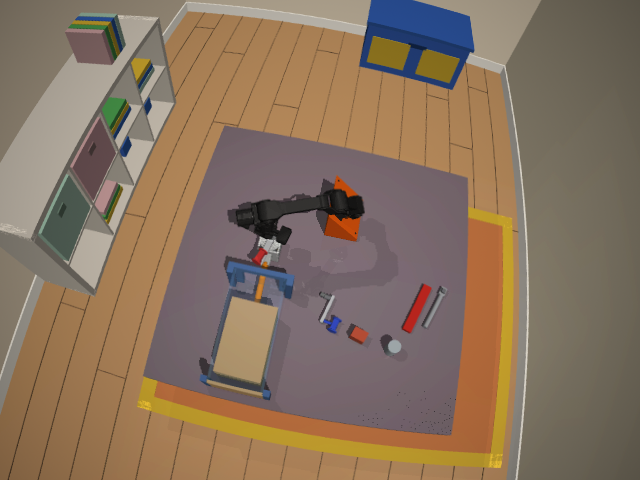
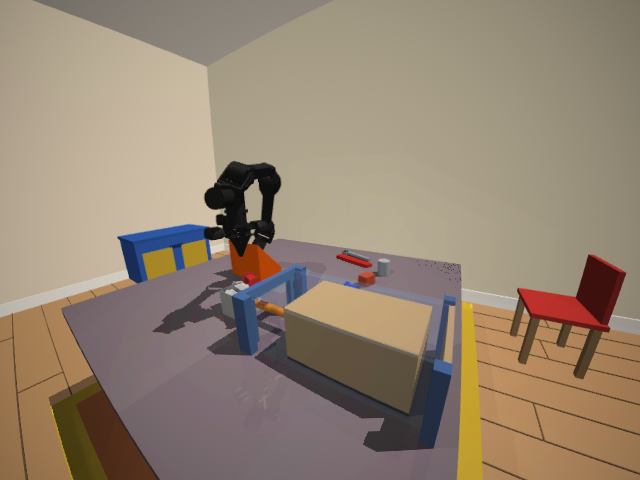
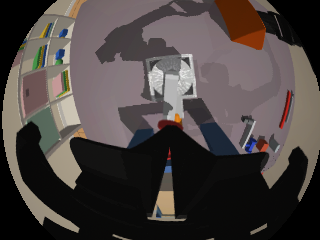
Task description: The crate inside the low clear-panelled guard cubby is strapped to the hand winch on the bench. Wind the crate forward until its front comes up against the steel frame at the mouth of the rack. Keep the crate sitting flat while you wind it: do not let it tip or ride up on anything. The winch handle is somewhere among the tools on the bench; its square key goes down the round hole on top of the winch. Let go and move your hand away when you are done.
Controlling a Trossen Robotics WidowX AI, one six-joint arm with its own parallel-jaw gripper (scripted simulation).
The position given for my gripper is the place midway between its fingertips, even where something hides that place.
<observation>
My gripper [image 2: 241, 256] is shut and holds nothing. Also in view: a grey winch [image 3: 156, 67] and a blue frame [image 3: 218, 143].
My gripper shows as well in image 3 [image 3: 171, 129].
</observation>
